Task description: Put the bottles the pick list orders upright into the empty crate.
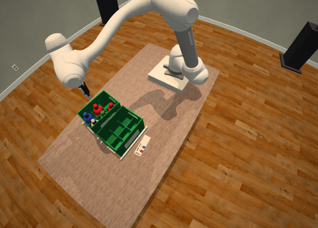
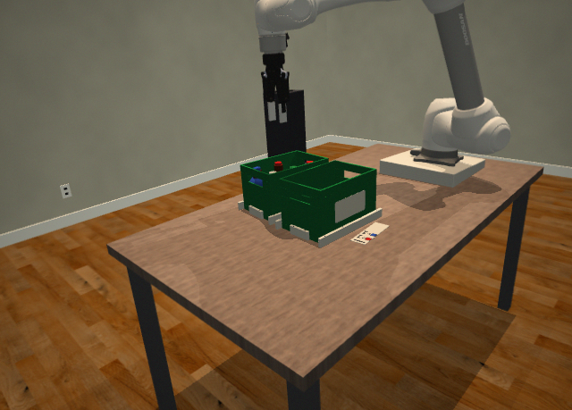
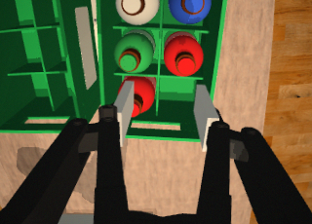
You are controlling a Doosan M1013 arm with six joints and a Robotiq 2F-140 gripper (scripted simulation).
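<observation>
The green-label bottle is 6 cm to the left of my hand and 27 cm below it. From my hand the other things lie so: white-label bottle (9 cm ahead, 3 cm to the left, 27 cm below); then blue-label bottle (7 cm ahead, 6 cm to the right, 27 cm below); then pick list (7 cm ahead, 39 cm to the left, 35 cm below).
</observation>
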